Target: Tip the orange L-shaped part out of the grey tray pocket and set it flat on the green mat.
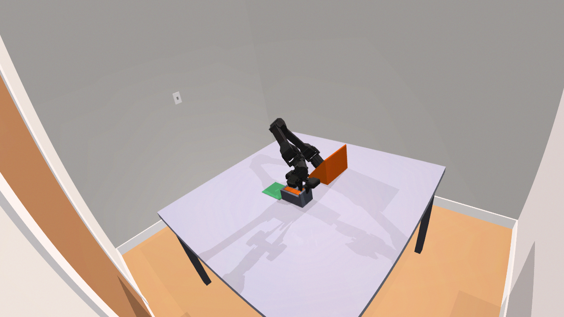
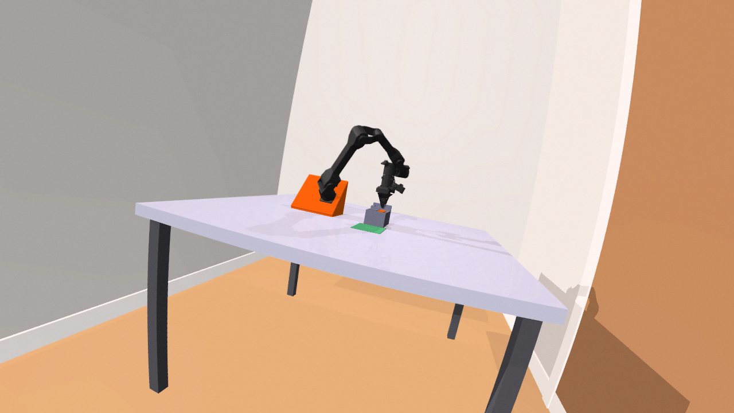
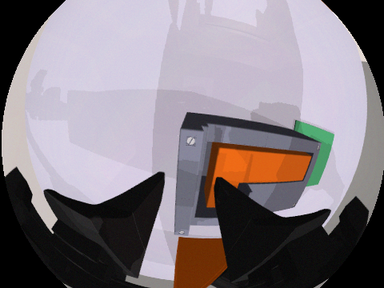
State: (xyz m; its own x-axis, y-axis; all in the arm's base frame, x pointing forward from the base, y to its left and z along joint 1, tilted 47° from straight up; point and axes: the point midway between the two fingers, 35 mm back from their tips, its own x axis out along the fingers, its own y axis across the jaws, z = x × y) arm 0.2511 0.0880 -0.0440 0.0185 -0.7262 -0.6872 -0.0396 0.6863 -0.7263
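The orange L-shaped part is 60 mm to the right of my gripper tip and 20 mm below it. Round my gripper tip: green mat (10 mm ahead, 220 mm to the right, 90 mm below).
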